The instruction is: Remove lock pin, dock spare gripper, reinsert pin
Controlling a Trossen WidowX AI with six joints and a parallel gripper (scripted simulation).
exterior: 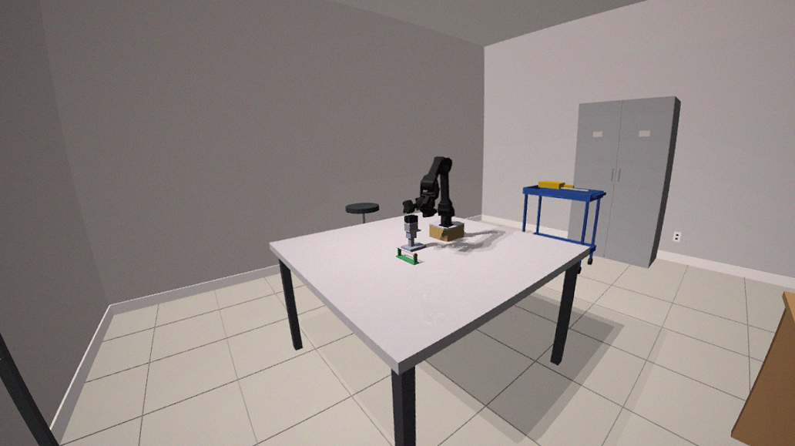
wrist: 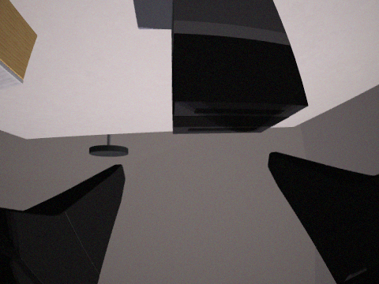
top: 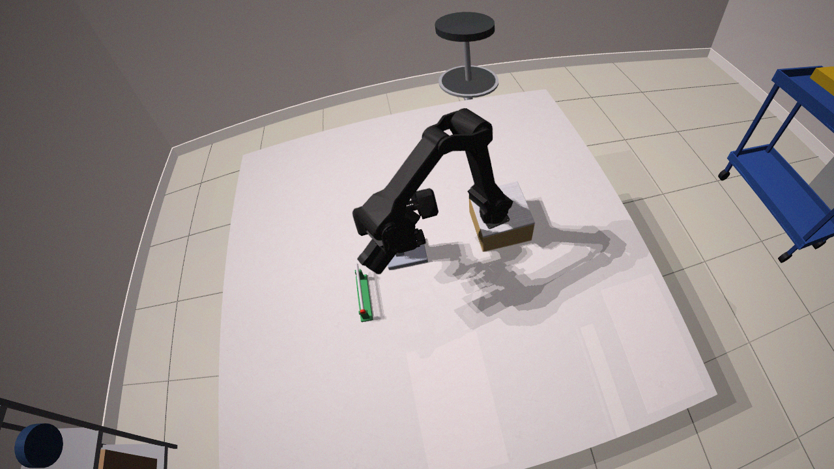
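Now: the green pin rest 15 cm ahead of my gripper tip, 11 cm to the left of it and 18 cm below it. Round my gripper tip: spare gripper: 2 cm ahead, 2 cm to the left, 7 cm below; grey mount: 1 cm ahead, 2 cm to the left, 15 cm below.
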